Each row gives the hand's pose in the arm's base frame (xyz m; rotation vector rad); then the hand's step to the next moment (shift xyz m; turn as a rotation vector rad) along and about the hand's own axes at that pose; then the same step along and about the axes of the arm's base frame.
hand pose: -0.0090 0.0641 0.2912 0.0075 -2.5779 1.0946
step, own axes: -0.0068 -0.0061 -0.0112 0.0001 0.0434 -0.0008
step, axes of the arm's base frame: 0.0107 0.0027 0.0094 -0.0057 0.0311 -0.0297
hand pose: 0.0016 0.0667 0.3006 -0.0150 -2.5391 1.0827
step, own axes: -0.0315 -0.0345 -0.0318 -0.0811 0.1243 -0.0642
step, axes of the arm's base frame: 0.0450 -0.0071 0.0335 0.0806 0.1193 -0.0736
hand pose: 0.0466 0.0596 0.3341 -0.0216 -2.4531 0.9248
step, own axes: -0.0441 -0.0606 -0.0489 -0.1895 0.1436 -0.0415
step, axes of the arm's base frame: 0.0710 -0.0249 0.0484 0.1609 0.0997 -0.1498
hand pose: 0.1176 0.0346 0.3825 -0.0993 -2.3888 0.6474
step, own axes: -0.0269 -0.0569 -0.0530 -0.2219 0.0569 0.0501
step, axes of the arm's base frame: 0.0589 -0.0334 0.0468 0.1381 -0.0226 -0.1882
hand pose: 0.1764 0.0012 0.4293 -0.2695 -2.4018 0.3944
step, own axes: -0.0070 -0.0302 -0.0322 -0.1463 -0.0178 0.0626
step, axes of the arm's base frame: 0.0238 -0.0235 0.0297 0.0667 -0.0727 -0.1261
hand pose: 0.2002 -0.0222 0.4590 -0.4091 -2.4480 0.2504
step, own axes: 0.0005 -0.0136 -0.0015 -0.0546 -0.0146 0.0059
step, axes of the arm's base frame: -0.0026 -0.0124 0.0052 0.0339 -0.0332 -0.0313
